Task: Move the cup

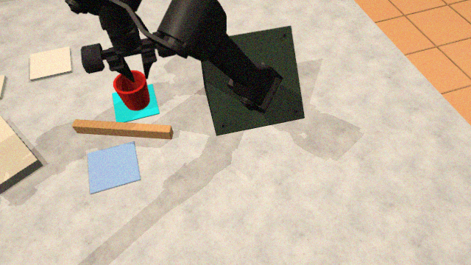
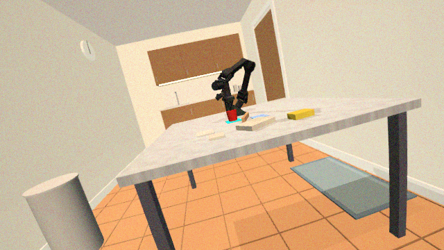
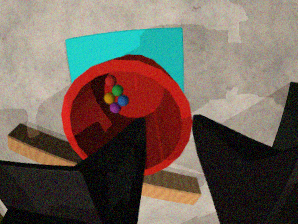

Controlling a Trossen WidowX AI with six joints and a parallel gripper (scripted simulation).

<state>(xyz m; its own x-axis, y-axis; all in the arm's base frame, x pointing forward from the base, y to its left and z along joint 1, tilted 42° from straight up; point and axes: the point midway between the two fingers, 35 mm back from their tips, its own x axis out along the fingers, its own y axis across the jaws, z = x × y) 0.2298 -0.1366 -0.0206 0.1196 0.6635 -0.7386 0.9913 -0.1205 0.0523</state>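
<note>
My gripper tip is 3 cm above the red cup and 2 cm short of it. From my gripper tip the other things lie so: light blue pad: 16 cm to the left, 11 cm ahead, 8 cm below; then cyan pad: 8 cm below, 3 cm ahead; then wooden bar: 8 cm to the left, 7 cm below, 7 cm ahead.
</note>
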